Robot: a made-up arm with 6 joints.
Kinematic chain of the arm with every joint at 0, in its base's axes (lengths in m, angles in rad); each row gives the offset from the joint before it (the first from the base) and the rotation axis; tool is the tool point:
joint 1: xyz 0 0 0.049 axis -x
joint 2: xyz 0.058 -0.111 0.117 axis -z
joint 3: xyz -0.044 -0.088 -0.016 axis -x
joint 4: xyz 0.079 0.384 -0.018 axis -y
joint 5: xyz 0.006 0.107 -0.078 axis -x
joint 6: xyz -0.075 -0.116 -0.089 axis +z
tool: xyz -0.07 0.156 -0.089
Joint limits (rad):
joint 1: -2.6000..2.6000
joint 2: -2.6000..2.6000
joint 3: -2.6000..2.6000
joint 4: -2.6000..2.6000
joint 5: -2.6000..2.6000
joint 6: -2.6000..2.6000
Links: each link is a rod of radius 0.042 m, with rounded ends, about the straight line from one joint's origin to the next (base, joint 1, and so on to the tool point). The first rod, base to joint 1, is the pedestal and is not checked.
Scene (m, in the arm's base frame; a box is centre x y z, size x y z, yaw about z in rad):
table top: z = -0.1
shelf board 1: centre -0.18 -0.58 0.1 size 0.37 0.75 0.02 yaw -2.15
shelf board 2: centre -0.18 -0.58 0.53 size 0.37 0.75 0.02 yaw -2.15
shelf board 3: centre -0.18 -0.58 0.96 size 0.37 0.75 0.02 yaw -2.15
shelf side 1: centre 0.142 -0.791 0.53 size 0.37 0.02 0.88 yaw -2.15
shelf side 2: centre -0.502 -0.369 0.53 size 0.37 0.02 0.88 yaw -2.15
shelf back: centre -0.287 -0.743 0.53 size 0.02 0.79 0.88 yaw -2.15
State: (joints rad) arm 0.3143 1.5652 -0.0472 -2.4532 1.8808 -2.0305
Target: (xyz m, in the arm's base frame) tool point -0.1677 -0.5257 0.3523
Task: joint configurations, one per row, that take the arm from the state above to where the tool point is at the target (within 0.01 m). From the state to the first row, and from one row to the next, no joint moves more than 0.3 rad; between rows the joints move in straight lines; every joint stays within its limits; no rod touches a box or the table.
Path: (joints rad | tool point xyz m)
1: 0.1080 1.4134 -0.3223 -2.4826 1.5980 -1.7881 | 0.2870 -0.0231 0.1728
2: -0.0983 1.2616 -0.5974 -2.5119 1.3152 -1.5457 | 0.1927 -0.0084 0.3224
3: -0.3047 1.1098 -0.8725 -2.5413 1.0324 -1.3033 | 0.0677 -0.1079 0.4441
4: -0.5110 0.9580 -1.1476 -2.5706 0.7496 -1.0609 | -0.0627 -0.3018 0.4697
5: -0.7173 0.8062 -1.4227 -2.6000 0.4668 -0.8185 | -0.1677 -0.5257 0.3523

